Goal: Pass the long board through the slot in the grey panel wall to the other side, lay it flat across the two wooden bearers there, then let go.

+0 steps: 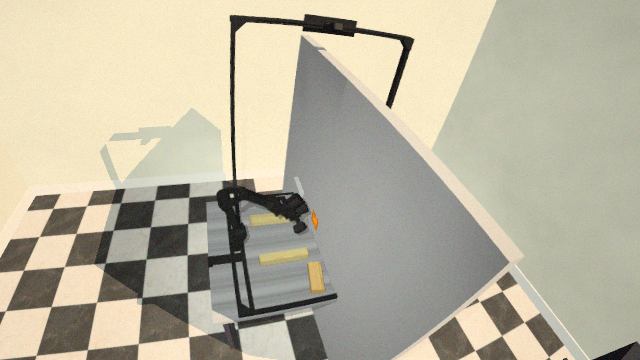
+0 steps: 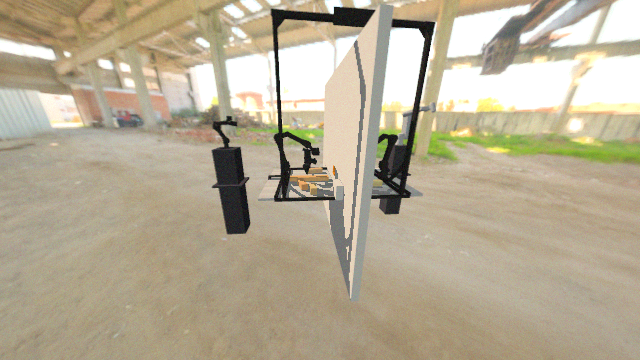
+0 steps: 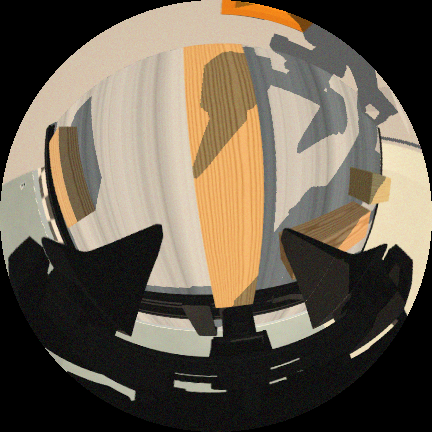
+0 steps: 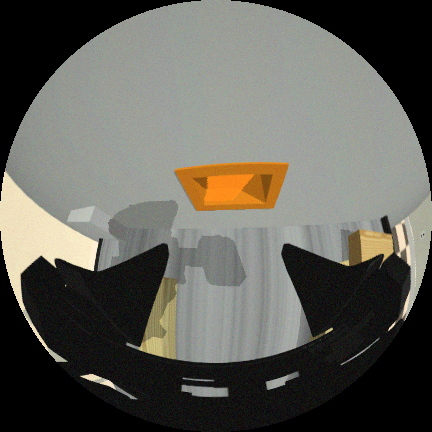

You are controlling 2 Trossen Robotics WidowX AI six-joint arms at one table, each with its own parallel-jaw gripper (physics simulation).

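Where they show: left gripper, fingertip midpoint: (image 2: 307,172) (image 3: 224,232); right gripper, fingertip midpoint: (image 1: 304,219) (image 4: 227,250); left arm's base, link origin: (image 3: 236,309); right arm's base, link origin: (image 1: 236,246) (image 2: 383,177).
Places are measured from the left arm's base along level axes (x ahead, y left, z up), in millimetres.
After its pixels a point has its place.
Observation:
The long board (image 3: 227,190) @[x 225, y 13, z 16 mm] (image 2: 310,178) @[x 228, y -19, z 5 mm] lies on the table on the left arm's side of the grey panel wall (image 1: 390,200) @[x 483, y 409, z 692 mm] (image 2: 345,100) @[x 432, y -325, z 617 mm] (image 3: 125,55) @[x 433, y 124, z 6 mm] (image 4: 215,100) @[x 483, y -47, z 169 mm], its far end toward the wall. My left gripper (image 3: 224,232) @[x 203, y 18, z 47 mm] (image 2: 307,170) @[x 203, y 18, z 47 mm] is open and empty above the board, with the board showing between its fingers. The orange-framed slot (image 1: 315,220) @[x 471, y -59, z 60 mm] (image 2: 334,171) @[x 443, y -12, z 65 mm] (image 3: 265,14) (image 4: 231,168) @[x 484, y -43, z 114 mm] is in the wall. My right gripper (image 4: 227,250) @[x 543, y -48, z 91 mm] (image 1: 301,217) @[x 543, y -48, z 91 mm] is open and empty, facing the wall near the slot. Two pale bearers (image 1: 283,256) @[x 691, y 118, z 25 mm] (image 1: 262,220) @[x 755, y -137, z 21 mm] lie on its side; one bearer (image 4: 167,320) @[x 636, y -135, z 7 mm] shows beside a finger.
A wooden block (image 1: 316,277) @[x 558, y 265, z 19 mm] (image 4: 375,247) @[x 554, y 231, z 19 mm] stands by the wall on the right arm's side. On the left arm's side, one block (image 3: 75,175) @[x 276, y 224, z -1 mm] lies left of the board and two blocks (image 3: 330,227) @[x 174, y -123, z 15 mm] (image 3: 360,185) @[x 232, y -196, z 8 mm] lie right of it. A black frame (image 1: 233,100) @[x 883, y -342, z 648 mm] (image 2: 278,75) @[x 34, y -373, z 729 mm] rises around the table.

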